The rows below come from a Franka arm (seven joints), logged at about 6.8 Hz.
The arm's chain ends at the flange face. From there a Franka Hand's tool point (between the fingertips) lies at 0.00 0.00 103.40 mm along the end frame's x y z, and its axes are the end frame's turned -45 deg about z.
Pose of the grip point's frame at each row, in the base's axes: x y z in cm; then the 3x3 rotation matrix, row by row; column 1 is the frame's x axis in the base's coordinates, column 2 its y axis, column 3 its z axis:
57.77, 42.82, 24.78; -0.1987, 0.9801, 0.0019; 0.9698, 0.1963, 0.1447; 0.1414, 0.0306, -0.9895
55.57, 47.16, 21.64; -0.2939, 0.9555, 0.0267; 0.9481, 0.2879, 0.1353; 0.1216, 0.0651, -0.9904
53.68, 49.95, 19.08; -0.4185, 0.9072, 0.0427; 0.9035, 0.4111, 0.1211; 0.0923, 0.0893, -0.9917
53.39, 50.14, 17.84; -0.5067, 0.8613, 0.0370; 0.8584, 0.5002, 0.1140; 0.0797, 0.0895, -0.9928
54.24, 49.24, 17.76; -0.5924, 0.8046, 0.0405; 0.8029, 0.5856, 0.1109; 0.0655, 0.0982, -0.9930
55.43, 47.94, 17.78; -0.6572, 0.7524, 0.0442; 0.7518, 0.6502, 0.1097; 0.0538, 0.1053, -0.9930
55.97, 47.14, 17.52; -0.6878, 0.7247, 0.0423; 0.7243, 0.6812, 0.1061; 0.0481, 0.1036, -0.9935
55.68, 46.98, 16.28; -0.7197, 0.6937, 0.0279; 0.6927, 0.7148, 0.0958; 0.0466, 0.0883, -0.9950
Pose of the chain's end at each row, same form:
57.75, 41.32, 35.01; 0.5525, 0.8335, 0.0019; 0.8246, -0.5469, 0.1447; 0.1216, -0.0783, -0.9895
55.29, 45.76, 31.88; 0.4678, 0.8835, 0.0267; 0.8740, -0.4668, 0.1353; 0.1320, -0.0400, -0.9904
53.24, 48.70, 29.33; 0.3456, 0.9374, 0.0427; 0.9296, -0.3482, 0.1211; 0.1284, -0.0021, -0.9917
53.01, 48.96, 28.11; 0.2507, 0.9673, 0.0370; 0.9607, -0.2533, 0.1140; 0.1196, 0.0069, -0.9928
53.82, 48.09, 28.03; 0.1500, 0.9878, 0.0405; 0.9818, -0.1537, 0.1109; 0.1158, 0.0231, -0.9930
54.97, 46.81, 28.05; 0.0673, 0.9967, 0.0442; 0.9914, -0.0718, 0.1097; 0.1125, 0.0364, -0.9930
55.53, 46.04, 27.79; 0.0261, 0.9988, 0.0423; 0.9938, -0.0305, 0.1061; 0.1073, 0.0392, -0.9935
55.39, 45.99, 26.57; -0.0184, 0.9994, 0.0279; 0.9953, 0.0156, 0.0958; 0.0954, 0.0295, -0.9950

